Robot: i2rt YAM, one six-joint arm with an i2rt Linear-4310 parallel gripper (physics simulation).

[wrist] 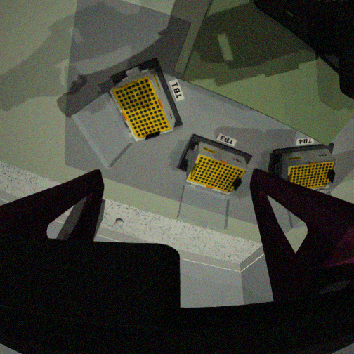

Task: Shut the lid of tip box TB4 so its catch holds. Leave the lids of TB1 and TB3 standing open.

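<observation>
Tip box TB4 [311,174] is at the right, its yellow perforated top uncovered. Its clear lid stands open and shows faintly below it, partly hidden behind my right finger. TB3 [217,173] is in the middle, with its clear lid [202,207] open towards the bottom of the view. TB1 [142,107] is at the upper left, turned at an angle, with its clear lid [102,132] open to the lower left. My gripper [176,177] is wide open with nothing between the fingers, seen above the boxes. The right fingertip appears between TB3 and TB4.
The boxes are on a grey mat [82,155] with labels TB1 [176,90], TB3 [226,140] and TB4 [305,141]. A green area [280,95] lies behind, beside a grey strip [192,37]. A dark object [320,30] is at the upper right. A speckled edge [150,220] runs below the mat.
</observation>
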